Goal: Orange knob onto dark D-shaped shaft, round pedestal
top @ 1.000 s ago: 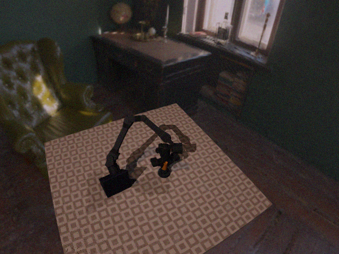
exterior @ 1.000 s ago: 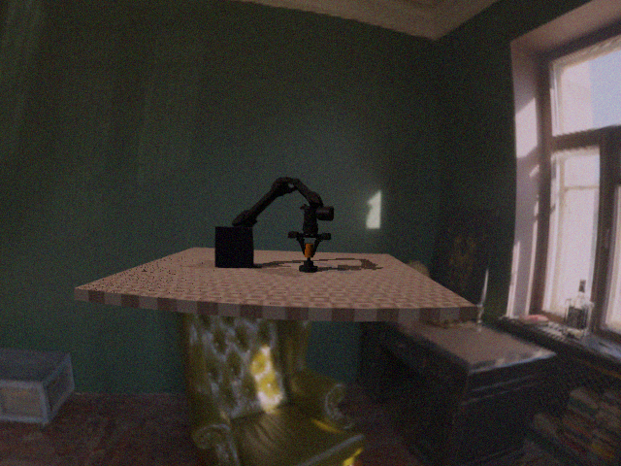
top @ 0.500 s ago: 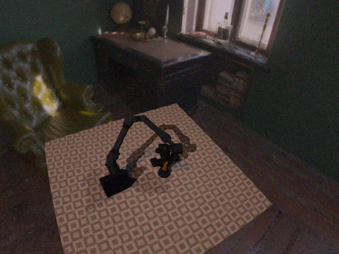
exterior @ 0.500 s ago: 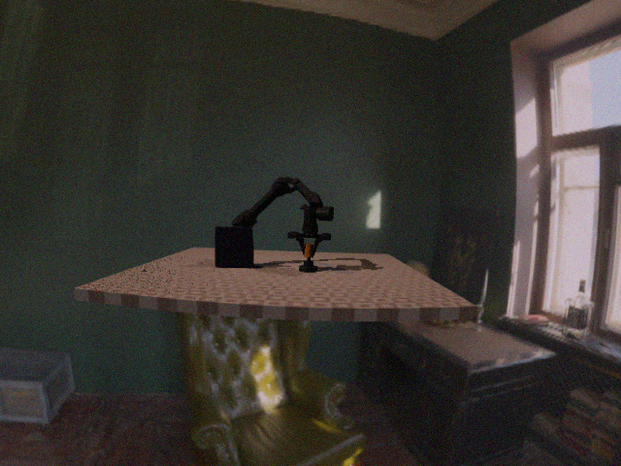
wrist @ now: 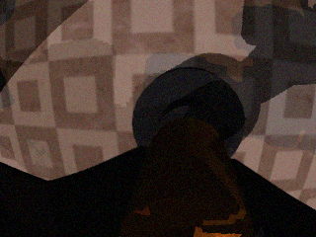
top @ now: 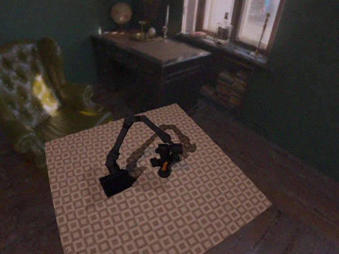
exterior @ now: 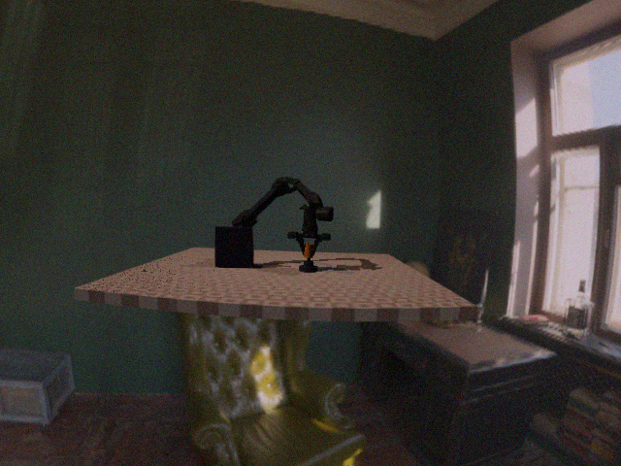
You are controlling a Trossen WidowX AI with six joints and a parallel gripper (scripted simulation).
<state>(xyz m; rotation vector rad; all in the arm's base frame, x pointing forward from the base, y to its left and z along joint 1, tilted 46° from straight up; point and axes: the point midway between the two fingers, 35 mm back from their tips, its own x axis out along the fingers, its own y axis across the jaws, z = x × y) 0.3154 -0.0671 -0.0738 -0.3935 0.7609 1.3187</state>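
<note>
Now: the knob 20 mm above my gripper tip. Round my gripper tip: pedestal: 40 mm below.
</note>
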